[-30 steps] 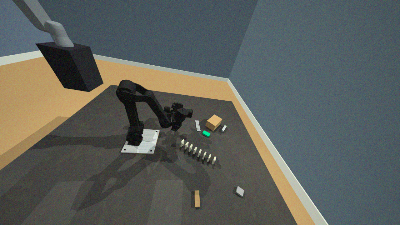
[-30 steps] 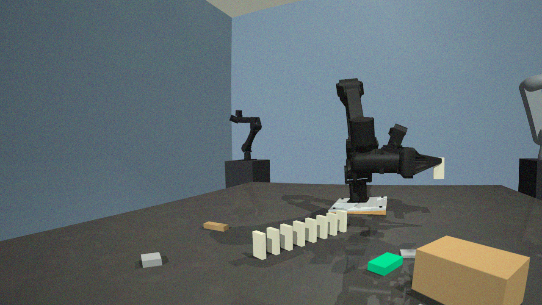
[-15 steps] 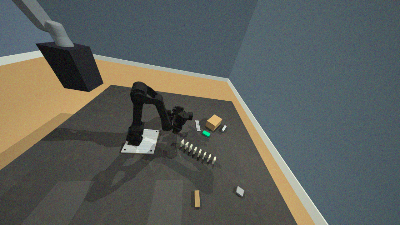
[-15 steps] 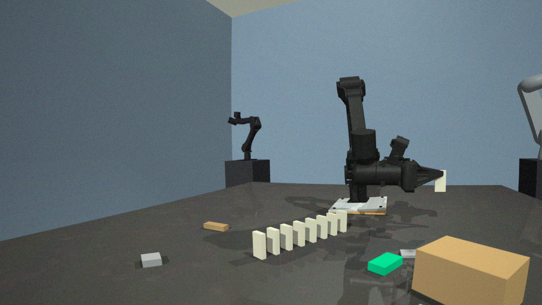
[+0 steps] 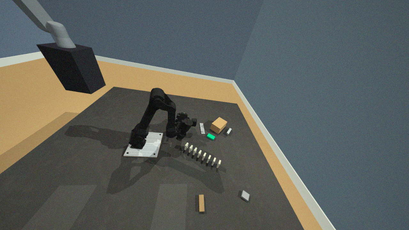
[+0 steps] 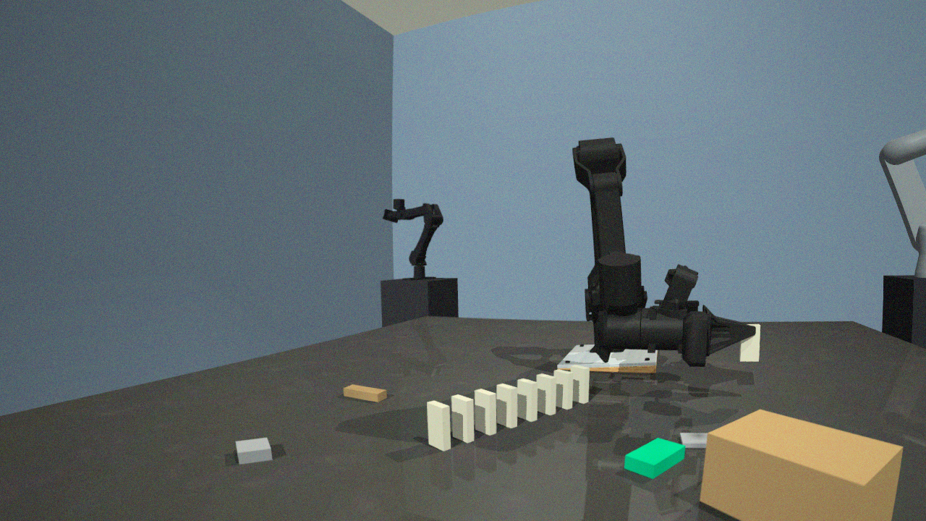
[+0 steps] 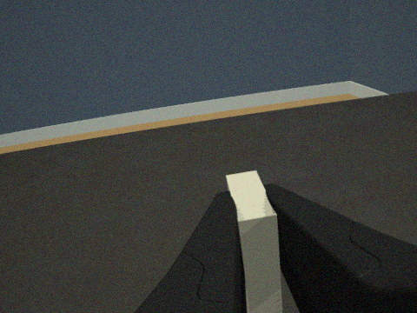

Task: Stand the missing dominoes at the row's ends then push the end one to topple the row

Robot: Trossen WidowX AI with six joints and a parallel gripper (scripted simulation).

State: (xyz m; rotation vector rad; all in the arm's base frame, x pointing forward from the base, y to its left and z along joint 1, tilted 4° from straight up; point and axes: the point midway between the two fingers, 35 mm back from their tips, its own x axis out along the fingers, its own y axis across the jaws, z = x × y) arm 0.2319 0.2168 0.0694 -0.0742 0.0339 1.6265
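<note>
My gripper tip is 16 cm short of the flat grey strip, 9 cm above it and 3 cm to the left of it. Round my gripper tip: green block (22 cm ahead, 11 cm to the right, 9 cm below); tan box (29 cm ahead, 6 cm below); tan bar (51 cm to the right, 16 cm ahead, 9 cm below).
</note>
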